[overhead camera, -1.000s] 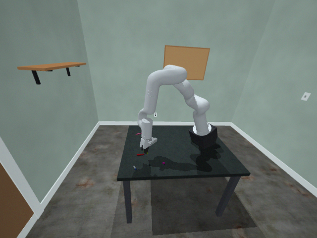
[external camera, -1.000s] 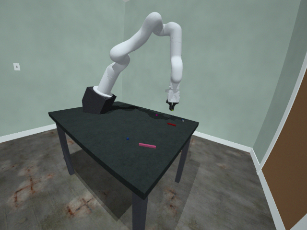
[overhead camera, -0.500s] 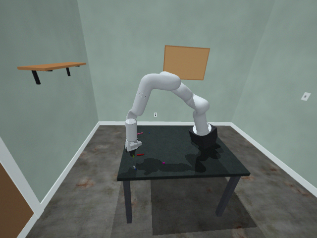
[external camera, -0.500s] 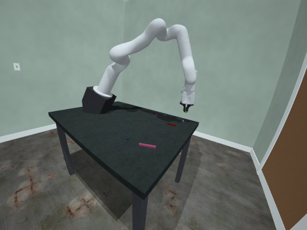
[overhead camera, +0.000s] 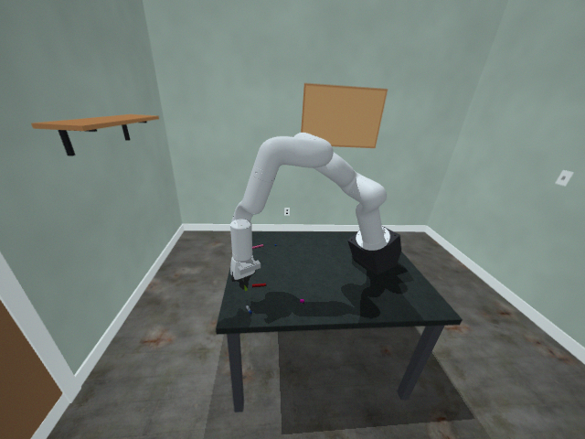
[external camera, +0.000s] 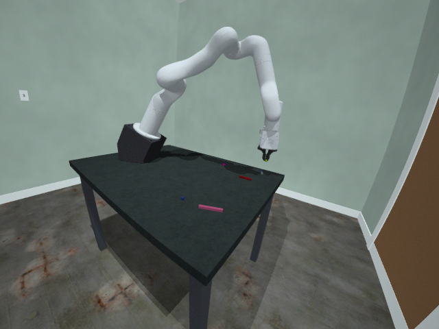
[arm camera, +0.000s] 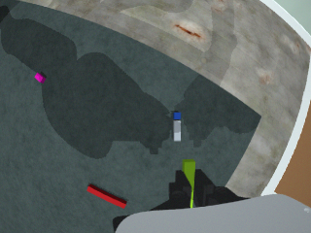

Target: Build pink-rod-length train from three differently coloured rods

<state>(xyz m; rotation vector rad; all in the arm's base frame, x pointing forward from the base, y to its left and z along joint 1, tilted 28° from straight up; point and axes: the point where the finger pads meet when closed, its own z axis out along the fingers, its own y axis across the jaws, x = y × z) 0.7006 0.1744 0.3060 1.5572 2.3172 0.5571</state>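
The grey rod lies 2 cm behind my hand, 4 cm to the left of it and 12 cm below it. Round my hand: red rod 7 cm behind, 11 cm to the right, 12 cm below; lime rod 2 cm below; short magenta rod 28 cm behind, 3 cm to the left, 12 cm below.
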